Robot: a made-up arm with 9 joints. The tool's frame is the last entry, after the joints.
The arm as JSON. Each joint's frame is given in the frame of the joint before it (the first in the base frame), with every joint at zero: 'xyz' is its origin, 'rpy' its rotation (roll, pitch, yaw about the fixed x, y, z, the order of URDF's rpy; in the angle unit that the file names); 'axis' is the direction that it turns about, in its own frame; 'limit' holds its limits. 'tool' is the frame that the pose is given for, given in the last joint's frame.
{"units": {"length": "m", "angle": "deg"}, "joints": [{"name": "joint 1", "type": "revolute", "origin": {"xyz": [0.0, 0.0, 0.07], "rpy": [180.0, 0.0, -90.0]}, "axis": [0.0, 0.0, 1.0], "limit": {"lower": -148.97, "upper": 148.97}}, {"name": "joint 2", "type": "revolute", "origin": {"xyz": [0.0, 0.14, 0.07], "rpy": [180.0, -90.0, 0.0]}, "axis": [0.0, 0.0, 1.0], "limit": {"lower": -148.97, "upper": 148.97}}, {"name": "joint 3", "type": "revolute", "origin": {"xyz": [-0.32, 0.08, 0.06], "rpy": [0.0, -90.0, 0.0]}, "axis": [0.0, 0.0, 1.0], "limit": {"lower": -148.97, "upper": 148.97}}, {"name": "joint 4", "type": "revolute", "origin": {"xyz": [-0.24, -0.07, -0.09], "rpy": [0.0, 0.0, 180.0]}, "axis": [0.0, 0.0, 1.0], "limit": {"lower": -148.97, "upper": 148.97}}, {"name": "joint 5", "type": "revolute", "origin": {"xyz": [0.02, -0.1, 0.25], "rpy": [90.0, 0.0, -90.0]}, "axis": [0.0, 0.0, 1.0], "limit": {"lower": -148.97, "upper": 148.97}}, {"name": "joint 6", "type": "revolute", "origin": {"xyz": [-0.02, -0.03, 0.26], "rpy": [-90.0, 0.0, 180.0]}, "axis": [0.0, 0.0, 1.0], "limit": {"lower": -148.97, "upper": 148.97}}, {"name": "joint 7", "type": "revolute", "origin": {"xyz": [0.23, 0.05, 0.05], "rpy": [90.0, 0.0, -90.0]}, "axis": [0.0, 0.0, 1.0], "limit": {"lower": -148.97, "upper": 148.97}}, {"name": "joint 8", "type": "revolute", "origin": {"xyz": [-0.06, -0.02, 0.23], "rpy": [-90.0, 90.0, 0.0]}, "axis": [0.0, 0.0, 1.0], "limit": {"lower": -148.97, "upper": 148.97}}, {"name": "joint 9", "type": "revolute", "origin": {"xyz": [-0.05, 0.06, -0.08], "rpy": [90.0, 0.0, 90.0]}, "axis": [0.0, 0.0, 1.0], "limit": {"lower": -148.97, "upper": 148.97}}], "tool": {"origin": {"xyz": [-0.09, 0.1, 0.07], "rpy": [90.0, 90.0, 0.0]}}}
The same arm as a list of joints. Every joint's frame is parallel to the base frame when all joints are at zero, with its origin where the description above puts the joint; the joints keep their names.
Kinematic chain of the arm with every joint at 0, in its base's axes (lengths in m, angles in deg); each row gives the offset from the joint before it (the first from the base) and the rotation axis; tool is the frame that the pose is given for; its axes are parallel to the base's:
joint 1: xyz 0 0 0.07 axis -z
joint 2: xyz -0.14 0 -0.07 axis -y
joint 3: xyz 0.08 -0.06 0.32 axis +z
joint 4: xyz -0.07 0.24 -0.09 axis +z
joint 5: xyz 0.1 0.02 0.25 axis -y
joint 6: xyz -0.02 -0.26 -0.03 axis -z
joint 7: xyz -0.23 0.05 -0.05 axis +x
joint 8: xyz 0.23 0.06 0.02 axis -z
joint 9: xyz 0.05 0.06 0.08 axis -x
tool: xyz -0.07 -0.09 -0.1
Joint limits (deg, base to tool): -148.97..148.97 -148.97..148.97 -148.97..148.97 -148.97..148.97 -148.97..148.97 -148.97..148.97 -148.97..148.97 -148.97..148.97 -148.97..148.97

